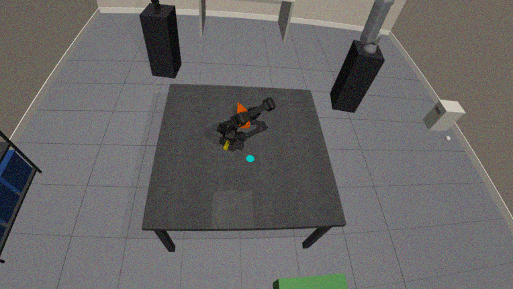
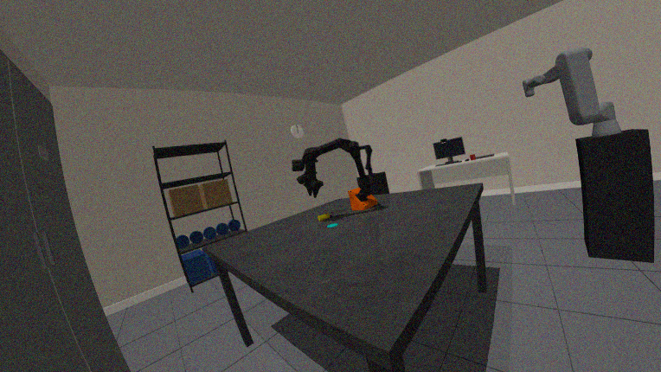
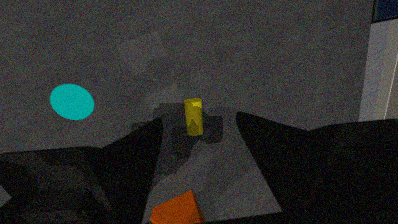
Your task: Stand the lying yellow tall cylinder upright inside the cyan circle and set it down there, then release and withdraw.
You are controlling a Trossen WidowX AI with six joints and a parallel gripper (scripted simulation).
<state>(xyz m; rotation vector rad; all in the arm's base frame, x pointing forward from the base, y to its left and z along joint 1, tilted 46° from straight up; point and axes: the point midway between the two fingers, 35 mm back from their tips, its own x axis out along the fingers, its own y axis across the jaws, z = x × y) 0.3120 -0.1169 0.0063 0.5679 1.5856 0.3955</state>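
Now: the yellow tall cylinder 50 mm behind my gripper tip, 20 mm to the right of it and 140 mm below it. Also, from my gripper tip: cyan circle: 20 mm ahead, 170 mm to the left, 160 mm below.
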